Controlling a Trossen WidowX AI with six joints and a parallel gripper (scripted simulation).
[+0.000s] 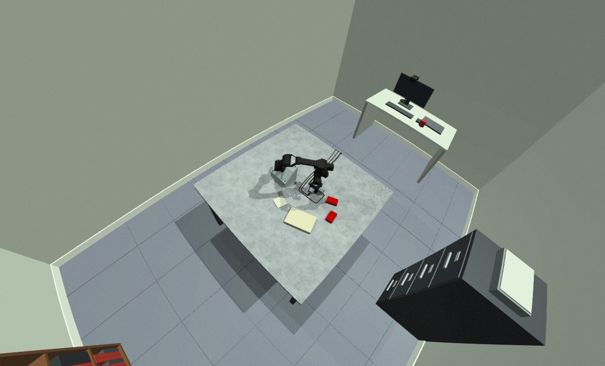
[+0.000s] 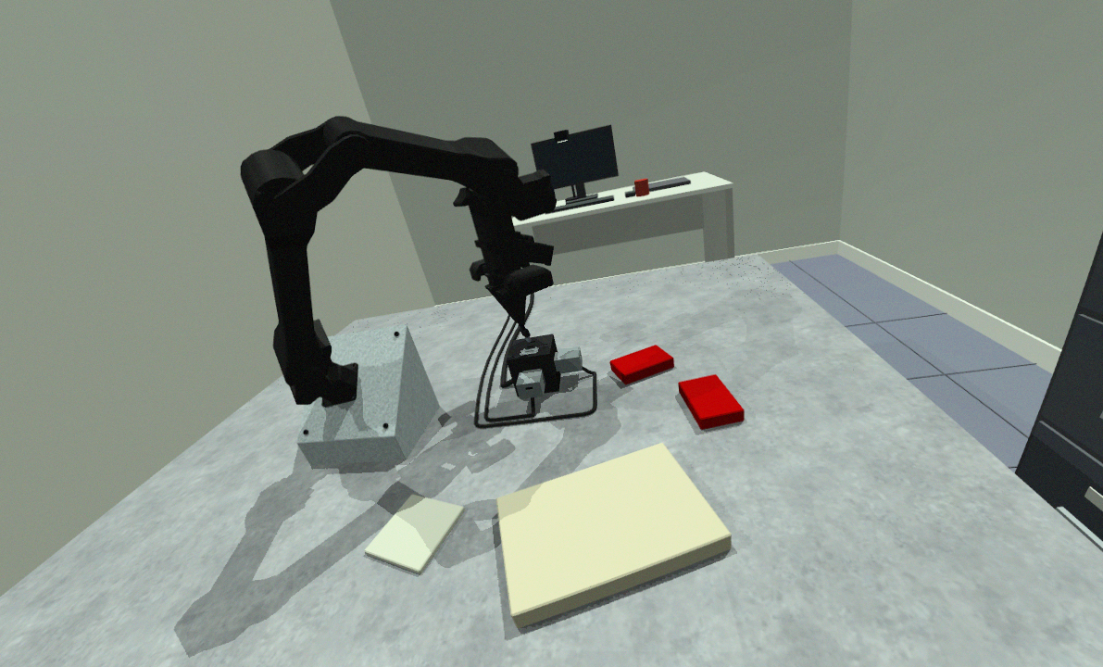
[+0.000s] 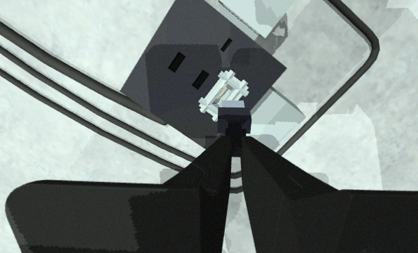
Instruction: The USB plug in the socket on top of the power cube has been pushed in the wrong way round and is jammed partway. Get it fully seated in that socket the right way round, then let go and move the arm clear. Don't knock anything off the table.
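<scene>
Now: gripper tip 20 mm above the dark USB plug. Round my gripper tip: cream pad: 300 mm to the right, 120 mm below, 100 mm ahead.
</scene>
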